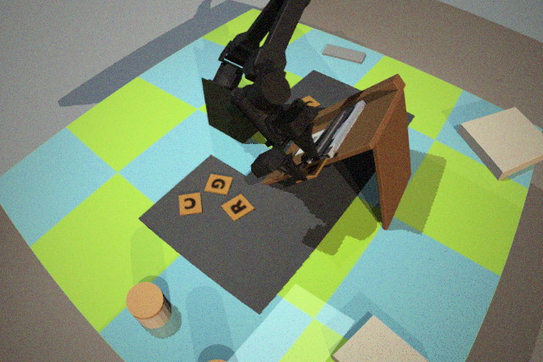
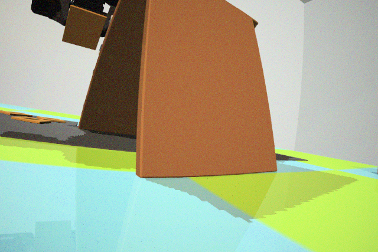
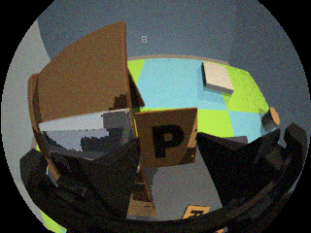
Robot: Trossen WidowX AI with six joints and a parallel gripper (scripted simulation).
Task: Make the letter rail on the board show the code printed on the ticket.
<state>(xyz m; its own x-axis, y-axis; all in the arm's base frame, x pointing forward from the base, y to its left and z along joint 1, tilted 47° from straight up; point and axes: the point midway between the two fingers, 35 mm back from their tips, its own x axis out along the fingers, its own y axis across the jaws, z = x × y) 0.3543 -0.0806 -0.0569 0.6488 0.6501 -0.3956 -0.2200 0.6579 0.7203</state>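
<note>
The white ticket is 100 mm behind my gripper tip, 130 mm to the left of it and 80 mm below it. From my gripper tip the other things lie so: dark mat 170 mm behind, 110 mm to the left, 170 mm below; grey slab 350 mm behind, 640 mm to the left, 160 mm below.
</note>
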